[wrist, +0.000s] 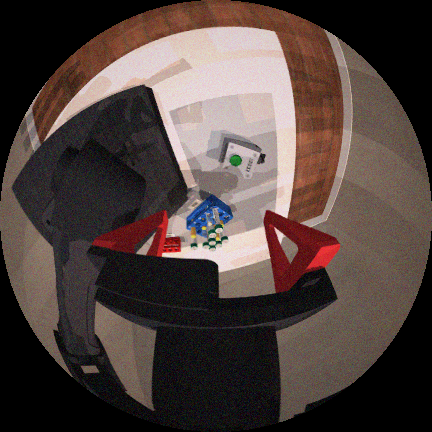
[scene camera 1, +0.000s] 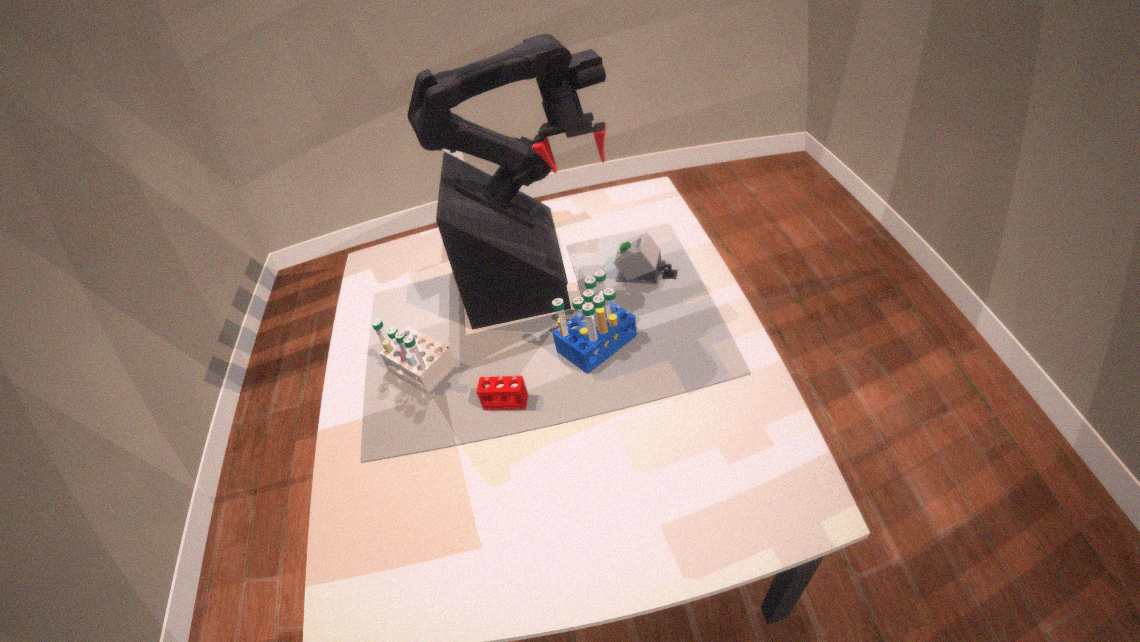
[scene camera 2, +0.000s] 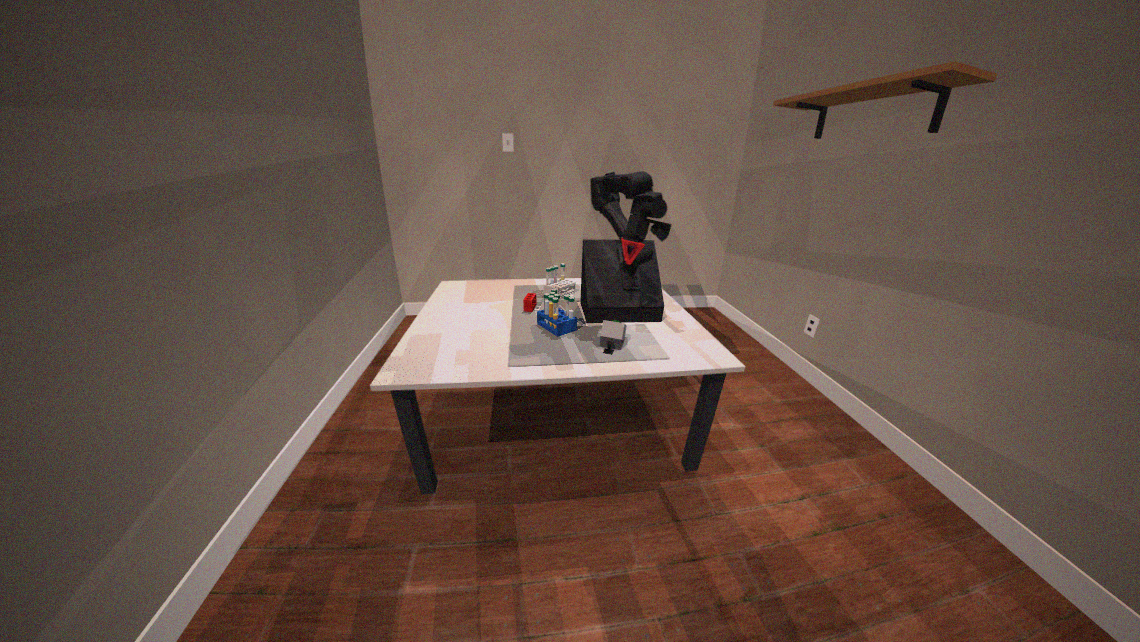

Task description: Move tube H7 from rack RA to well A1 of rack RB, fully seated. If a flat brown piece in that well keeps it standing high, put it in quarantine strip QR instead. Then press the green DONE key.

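My gripper is open and empty, its red fingers high above the back of the table. In the scene camera 2 view the fingers overlap. A blue rack holds several green-capped and yellow-capped tubes. A white rack at the left holds several green-capped tubes. A small red rack stands between them with no tube showing. The green key is on a grey box. Rack labels, tube H7 and the inside of well A1 cannot be made out.
The arm's black base stands behind the racks. A grey mat lies under the racks and the box on the white table. A wooden shelf is on the right wall.
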